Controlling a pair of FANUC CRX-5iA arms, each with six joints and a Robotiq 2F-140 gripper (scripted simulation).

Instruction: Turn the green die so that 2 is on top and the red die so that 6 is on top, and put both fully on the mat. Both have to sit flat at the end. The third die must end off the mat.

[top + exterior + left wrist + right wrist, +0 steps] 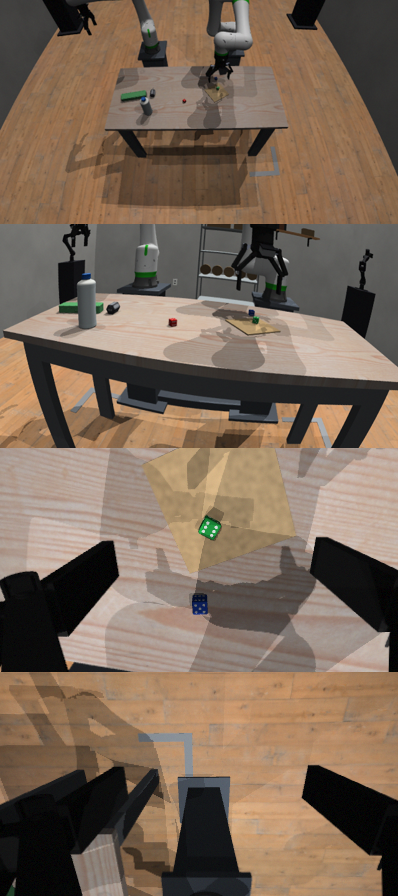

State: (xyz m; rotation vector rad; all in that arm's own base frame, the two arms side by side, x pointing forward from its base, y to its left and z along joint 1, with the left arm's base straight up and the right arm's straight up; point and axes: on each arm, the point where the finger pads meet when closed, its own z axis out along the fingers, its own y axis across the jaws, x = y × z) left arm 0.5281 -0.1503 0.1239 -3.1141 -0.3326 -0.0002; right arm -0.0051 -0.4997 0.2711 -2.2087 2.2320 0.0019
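Observation:
Now: left hand 110 mm above the green die. The rest, counted from my left hand: blue die: 110 mm below, 110 mm behind; tan mat: 120 mm below, 30 mm ahead, 10 mm to the right; red die: 270 mm to the right, 110 mm below, 100 mm ahead.

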